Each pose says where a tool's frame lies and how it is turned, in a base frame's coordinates. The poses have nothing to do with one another.
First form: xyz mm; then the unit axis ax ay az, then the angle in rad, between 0 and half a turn.
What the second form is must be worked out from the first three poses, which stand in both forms.
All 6 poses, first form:
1: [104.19 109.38 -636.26 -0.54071 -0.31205 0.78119 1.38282]
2: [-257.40 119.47 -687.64 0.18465 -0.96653 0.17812 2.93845]
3: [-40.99 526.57 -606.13 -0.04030 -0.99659 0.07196 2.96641]
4: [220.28 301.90 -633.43 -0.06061 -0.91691 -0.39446 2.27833]
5: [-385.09 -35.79 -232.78 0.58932 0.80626 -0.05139 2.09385]
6: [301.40 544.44 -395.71 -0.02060 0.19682 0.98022 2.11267]
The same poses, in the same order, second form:
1: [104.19 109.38 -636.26 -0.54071 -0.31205 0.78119 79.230]
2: [-257.40 119.47 -687.64 0.18465 -0.96653 0.17812 168.361]
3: [-40.99 526.57 -606.13 -0.04030 -0.99659 0.07196 169.963]
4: [220.28 301.90 -633.43 -0.06061 -0.91691 -0.39446 130.539]
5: [-385.09 -35.79 -232.78 0.58932 0.80626 -0.05139 119.969]
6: [301.40 544.44 -395.71 -0.02060 0.19682 0.98022 121.047]
